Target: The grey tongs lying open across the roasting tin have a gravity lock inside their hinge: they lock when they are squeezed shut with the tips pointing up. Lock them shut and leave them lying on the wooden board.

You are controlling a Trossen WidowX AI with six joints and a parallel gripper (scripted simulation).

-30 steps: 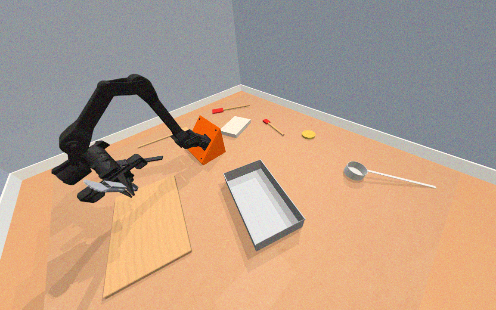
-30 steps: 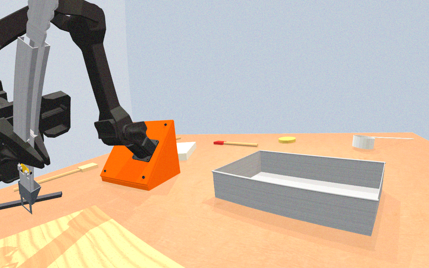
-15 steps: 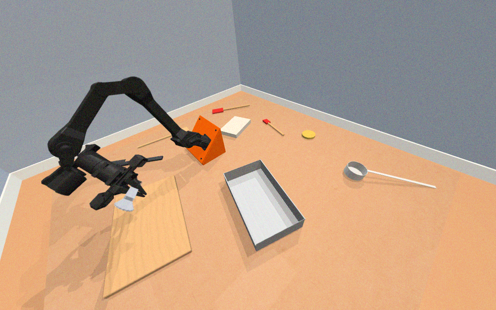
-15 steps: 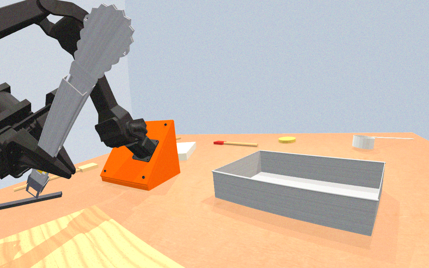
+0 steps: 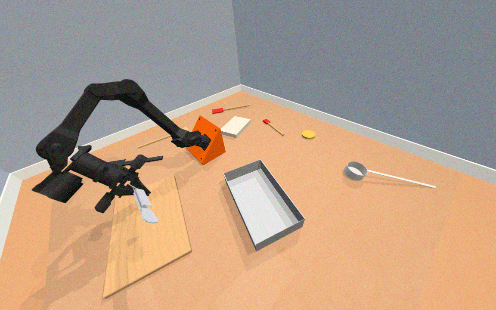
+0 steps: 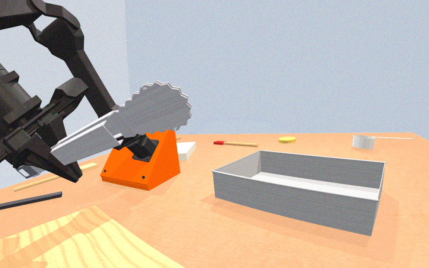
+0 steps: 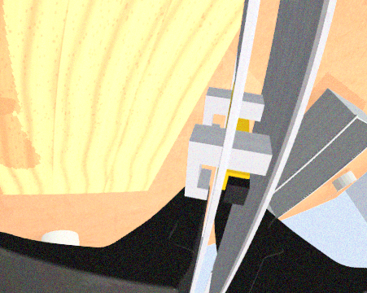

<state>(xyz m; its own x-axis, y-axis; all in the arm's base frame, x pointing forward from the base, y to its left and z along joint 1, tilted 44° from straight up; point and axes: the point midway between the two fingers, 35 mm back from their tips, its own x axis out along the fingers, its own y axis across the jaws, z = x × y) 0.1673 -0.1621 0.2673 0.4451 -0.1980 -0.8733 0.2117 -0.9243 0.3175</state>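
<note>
My gripper tip is now 60 mm to the left of the wooden board and 120 mm above it. From my gripper tip the other things lie so: grey roasting tin (200 mm ahead, 300 mm to the left, 100 mm below); then black flat tool (420 mm behind, 70 mm to the right, 120 mm below); then white block (290 mm behind, 530 mm to the left, 110 mm below).
</note>
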